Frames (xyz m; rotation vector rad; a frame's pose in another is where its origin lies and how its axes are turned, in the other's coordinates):
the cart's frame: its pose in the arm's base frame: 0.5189 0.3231 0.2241 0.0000 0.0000 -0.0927
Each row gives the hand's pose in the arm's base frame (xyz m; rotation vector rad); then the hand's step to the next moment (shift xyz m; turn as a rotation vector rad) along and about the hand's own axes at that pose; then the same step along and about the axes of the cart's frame.
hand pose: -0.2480 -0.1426 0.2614 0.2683 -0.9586 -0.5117
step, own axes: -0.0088 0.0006 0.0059 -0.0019 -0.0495 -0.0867
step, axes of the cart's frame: -0.0093 0.0043 -0.0027 0.0602 -0.0361 -0.0710
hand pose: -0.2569 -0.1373 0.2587 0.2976 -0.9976 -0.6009
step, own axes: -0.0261 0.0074 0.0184 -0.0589 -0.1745 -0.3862
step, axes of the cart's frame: -0.0256 0.0199 -0.0049 0.2574 -0.0944 -0.3285
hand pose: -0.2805 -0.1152 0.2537 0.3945 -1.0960 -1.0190
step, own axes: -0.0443 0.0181 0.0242 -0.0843 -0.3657 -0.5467
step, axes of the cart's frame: -0.0209 0.0494 -0.0004 0.3129 -0.1988 -0.5498
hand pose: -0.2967 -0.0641 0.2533 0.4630 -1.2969 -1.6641
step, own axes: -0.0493 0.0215 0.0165 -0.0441 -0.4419 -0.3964
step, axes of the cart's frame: 0.0161 0.0522 0.0134 0.1426 -0.1673 -0.5532
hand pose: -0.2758 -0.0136 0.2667 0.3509 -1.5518 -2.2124
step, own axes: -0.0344 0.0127 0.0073 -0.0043 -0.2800 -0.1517
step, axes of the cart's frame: 0.0278 0.0211 0.0134 0.0203 -0.0404 -0.3153
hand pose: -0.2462 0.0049 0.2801 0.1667 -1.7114 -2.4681
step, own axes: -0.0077 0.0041 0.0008 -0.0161 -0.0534 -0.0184
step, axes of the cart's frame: 0.0075 0.0013 0.0042 0.0160 0.0058 -0.0562
